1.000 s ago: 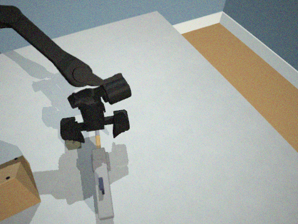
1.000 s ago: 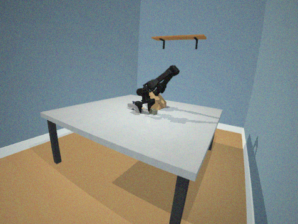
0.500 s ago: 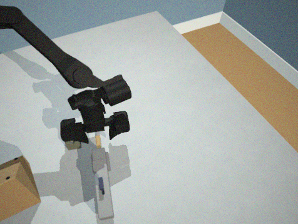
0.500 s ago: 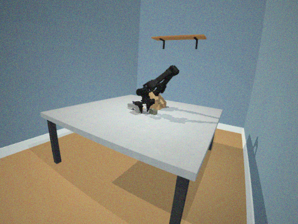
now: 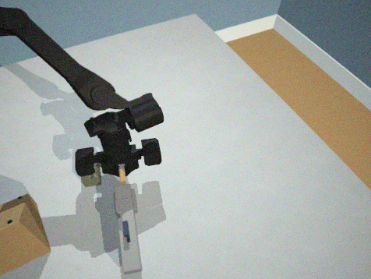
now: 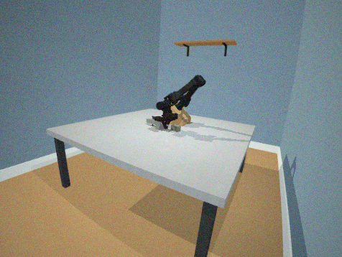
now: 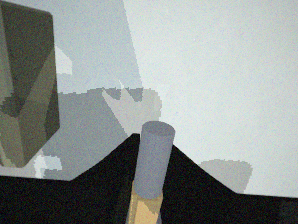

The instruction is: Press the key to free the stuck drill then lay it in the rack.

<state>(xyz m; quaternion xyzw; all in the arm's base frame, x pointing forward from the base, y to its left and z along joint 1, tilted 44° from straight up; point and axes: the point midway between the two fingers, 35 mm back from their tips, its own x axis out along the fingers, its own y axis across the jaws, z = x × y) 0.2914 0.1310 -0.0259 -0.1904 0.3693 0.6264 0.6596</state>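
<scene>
The rack is 70 mm behind my gripper tip and 50 mm to the left of it. The rest, counted from my gripper tip: grey block 40 mm behind, 130 mm to the right, 20 mm above; drill 10 mm behind, 40 mm to the right, 30 mm above; dark blue key 40 mm behind, 160 mm to the right, 30 mm above.
</scene>
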